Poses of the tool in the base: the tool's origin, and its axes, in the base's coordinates. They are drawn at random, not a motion.
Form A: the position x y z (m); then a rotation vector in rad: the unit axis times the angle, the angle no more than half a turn.
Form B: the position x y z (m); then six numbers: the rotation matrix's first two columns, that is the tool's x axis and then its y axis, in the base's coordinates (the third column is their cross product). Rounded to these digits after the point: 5 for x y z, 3 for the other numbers.
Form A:
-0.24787 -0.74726 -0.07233 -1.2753 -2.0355 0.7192
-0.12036 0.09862 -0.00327 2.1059 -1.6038 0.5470
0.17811 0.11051 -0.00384 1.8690 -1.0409 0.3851
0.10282 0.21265 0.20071 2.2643 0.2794 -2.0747
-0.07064 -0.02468 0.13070 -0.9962 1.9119 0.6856
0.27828 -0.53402 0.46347 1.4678 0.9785 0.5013
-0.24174 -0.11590 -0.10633 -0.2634 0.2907 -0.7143
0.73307 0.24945 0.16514 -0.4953 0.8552 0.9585
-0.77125 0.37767 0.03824 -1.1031 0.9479 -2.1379
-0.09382 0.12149 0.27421 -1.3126 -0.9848 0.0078
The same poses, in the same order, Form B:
-0.24787 -0.74726 -0.07233 -0.338 0.915 0.218 0.576 0.384 -0.722
-0.12036 0.09862 -0.00327 0.251 -0.795 0.552 -0.967 -0.235 0.102
0.17811 0.11051 -0.00384 0.591 -0.499 0.633 -0.791 -0.208 0.575
0.10282 0.21265 0.20071 0.079 0.094 -0.992 0.172 -0.982 -0.079
-0.07064 -0.02468 0.13070 -0.320 -0.376 -0.870 -0.843 0.532 0.080
0.27828 -0.53402 0.46347 0.547 0.802 -0.240 0.274 0.099 0.957
-0.24174 -0.11590 -0.10633 0.719 -0.674 -0.171 0.602 0.726 -0.333
0.73307 0.24945 0.16514 0.297 0.503 -0.812 -0.864 0.504 -0.004
-0.77125 0.37767 0.03824 -0.513 -0.726 0.459 0.147 -0.601 -0.786
-0.09382 0.12149 0.27421 0.615 0.518 0.595 0.509 0.315 -0.801

